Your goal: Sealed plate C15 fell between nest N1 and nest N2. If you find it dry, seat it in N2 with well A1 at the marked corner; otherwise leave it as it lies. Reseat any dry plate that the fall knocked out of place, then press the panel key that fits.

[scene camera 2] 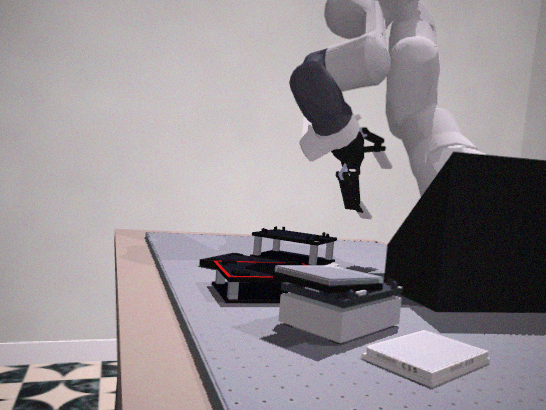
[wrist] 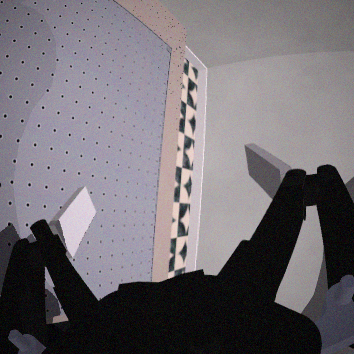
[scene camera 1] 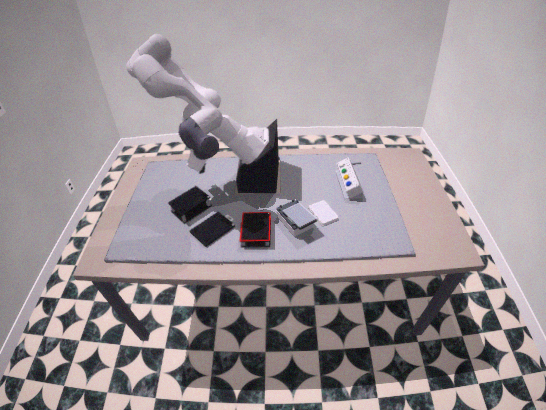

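A white plate (scene camera 1: 323, 212) (scene camera 2: 425, 352) marked C15 lies flat on the mat beside a white-based nest (scene camera 1: 300, 230) (scene camera 2: 340, 317). A grey-topped plate (scene camera 1: 298, 215) (scene camera 2: 327, 274) rests on that nest, appearing askew and tilted, overhanging the rim. Nest labels are unreadable. Whether C15 is dry and where its well A1 lies cannot be told. The key panel (scene camera 1: 350, 179) has green (scene camera 1: 344, 171), yellow (scene camera 1: 346, 177) and blue (scene camera 1: 348, 184) keys. My gripper (scene camera 2: 374, 184) (wrist: 165, 180) is open and empty, raised above the table and away from the plates; it is mostly hidden in scene camera 1's view.
A red-outlined black stand (scene camera 1: 255, 226) (scene camera 2: 252, 292) is left of the white-based nest. Farther left are a low black slab (scene camera 1: 212, 229) (scene camera 2: 225, 260) and a black stand on posts (scene camera 1: 190, 201) (scene camera 2: 294, 236). A tall black block (scene camera 1: 257, 172) (scene camera 2: 465, 235) stands at the arm's base.
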